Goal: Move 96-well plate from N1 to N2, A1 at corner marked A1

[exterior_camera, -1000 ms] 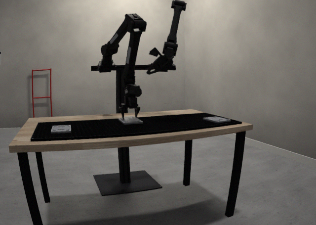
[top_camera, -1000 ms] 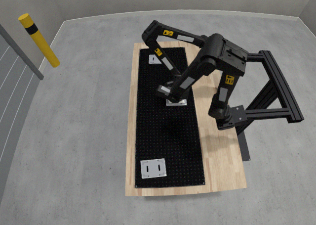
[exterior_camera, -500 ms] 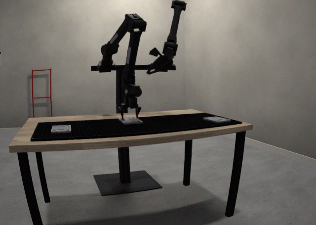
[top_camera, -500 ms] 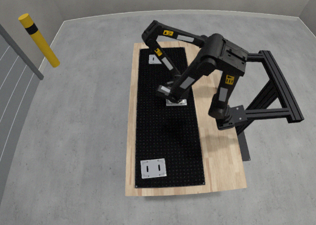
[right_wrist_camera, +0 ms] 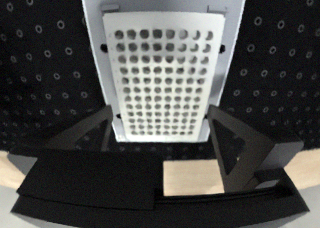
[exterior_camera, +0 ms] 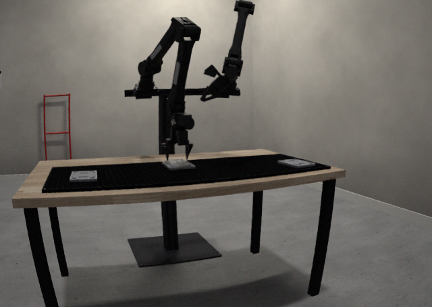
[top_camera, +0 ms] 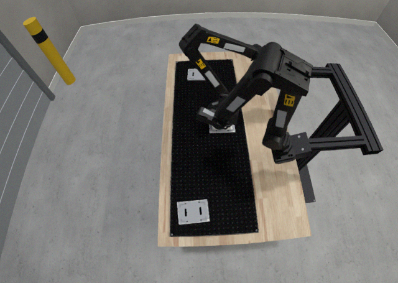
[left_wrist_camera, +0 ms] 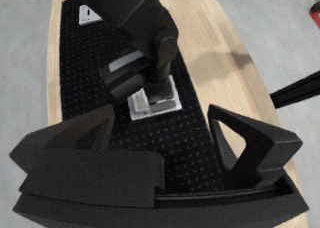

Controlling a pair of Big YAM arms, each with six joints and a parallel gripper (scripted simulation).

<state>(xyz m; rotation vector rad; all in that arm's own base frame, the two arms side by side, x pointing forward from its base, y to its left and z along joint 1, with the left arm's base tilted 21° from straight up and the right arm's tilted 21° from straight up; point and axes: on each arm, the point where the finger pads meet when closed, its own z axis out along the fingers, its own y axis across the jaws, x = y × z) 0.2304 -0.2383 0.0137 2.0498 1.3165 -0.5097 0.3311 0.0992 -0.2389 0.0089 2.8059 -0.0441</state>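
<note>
The white 96-well plate lies 20 mm below my right hand and 20 mm ahead of it.
My left hand is 29 cm above the white 96-well plate, 12 cm to the left of it and 1 cm past it.
</note>
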